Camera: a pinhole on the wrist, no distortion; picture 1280 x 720 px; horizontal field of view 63.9 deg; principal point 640.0 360.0 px. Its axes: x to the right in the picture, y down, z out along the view. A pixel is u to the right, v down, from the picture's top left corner.
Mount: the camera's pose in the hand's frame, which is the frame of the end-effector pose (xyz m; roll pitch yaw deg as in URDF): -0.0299 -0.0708 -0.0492 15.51 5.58 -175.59
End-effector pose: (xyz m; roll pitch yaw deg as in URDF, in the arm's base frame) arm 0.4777 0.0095 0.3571 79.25 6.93 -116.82
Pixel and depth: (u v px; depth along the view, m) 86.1 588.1 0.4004
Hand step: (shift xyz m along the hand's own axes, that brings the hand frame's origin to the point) 0.1432 -0.0361 0.3795
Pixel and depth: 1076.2 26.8 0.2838
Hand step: -0.1864 0.0823 0.1867
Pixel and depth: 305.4 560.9 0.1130
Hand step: -0.0052 -0.0600 0.0686
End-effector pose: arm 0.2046 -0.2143 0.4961 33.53 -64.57 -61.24
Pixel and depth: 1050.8 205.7 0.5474
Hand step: -0.3137 0.1337 0.4326
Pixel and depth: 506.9 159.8 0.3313
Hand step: -0.0281 0.0807 0.2555
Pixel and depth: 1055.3 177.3 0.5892
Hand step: -0.3387 0.1648 0.4648
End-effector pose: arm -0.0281 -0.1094 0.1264 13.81 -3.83 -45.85
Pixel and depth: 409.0 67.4 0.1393
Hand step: -0.0166 0.0060 0.0769
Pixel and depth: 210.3 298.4 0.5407
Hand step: 0.1316 0.1180 0.4827
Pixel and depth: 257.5 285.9 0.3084
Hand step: 0.0479 0.0394 0.2518
